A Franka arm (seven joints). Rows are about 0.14 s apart.
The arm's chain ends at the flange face. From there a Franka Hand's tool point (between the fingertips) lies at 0.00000 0.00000 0.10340 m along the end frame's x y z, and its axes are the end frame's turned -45 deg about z.
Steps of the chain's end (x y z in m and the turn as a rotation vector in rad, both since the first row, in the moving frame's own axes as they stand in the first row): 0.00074, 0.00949, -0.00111, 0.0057, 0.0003, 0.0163; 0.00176, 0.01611, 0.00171, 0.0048, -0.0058, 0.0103; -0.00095, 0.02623, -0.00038, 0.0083, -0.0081, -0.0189; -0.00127, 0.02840, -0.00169, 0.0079, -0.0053, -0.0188
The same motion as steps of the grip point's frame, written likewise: -0.00575, 0.00684, -0.00111, 0.0038, 0.0042, 0.0163; -0.01022, 0.01186, 0.00171, 0.0075, -0.0007, 0.0103; -0.01922, 0.01668, -0.00039, 0.0116, 0.0001, -0.0189; -0.02080, 0.01822, -0.00169, 0.0093, 0.0018, -0.0188
